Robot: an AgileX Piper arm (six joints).
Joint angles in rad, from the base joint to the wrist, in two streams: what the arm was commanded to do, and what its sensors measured. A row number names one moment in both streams.
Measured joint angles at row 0:
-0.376 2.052 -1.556 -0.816 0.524 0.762
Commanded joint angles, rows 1 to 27:
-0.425 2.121 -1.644 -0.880 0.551 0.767
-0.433 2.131 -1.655 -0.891 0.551 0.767
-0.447 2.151 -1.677 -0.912 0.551 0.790
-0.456 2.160 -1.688 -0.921 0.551 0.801
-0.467 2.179 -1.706 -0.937 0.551 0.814
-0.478 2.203 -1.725 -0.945 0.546 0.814
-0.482 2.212 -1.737 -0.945 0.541 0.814
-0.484 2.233 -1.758 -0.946 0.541 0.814
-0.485 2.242 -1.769 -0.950 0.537 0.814
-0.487 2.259 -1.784 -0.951 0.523 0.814
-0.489 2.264 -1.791 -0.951 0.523 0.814
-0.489 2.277 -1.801 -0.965 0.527 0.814
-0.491 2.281 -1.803 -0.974 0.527 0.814
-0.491 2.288 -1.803 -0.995 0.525 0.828
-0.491 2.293 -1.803 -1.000 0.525 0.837
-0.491 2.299 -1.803 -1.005 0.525 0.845
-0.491 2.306 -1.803 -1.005 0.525 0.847
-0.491 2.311 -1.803 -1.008 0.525 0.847
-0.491 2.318 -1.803 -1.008 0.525 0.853
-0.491 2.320 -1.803 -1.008 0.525 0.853
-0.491 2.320 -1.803 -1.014 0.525 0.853
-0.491 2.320 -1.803 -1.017 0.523 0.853
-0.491 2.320 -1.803 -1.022 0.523 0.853
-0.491 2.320 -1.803 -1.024 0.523 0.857
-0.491 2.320 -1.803 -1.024 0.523 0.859
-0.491 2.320 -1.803 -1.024 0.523 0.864
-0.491 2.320 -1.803 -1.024 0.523 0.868
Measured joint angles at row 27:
-0.486 2.326 -1.799 -0.991 0.509 0.849
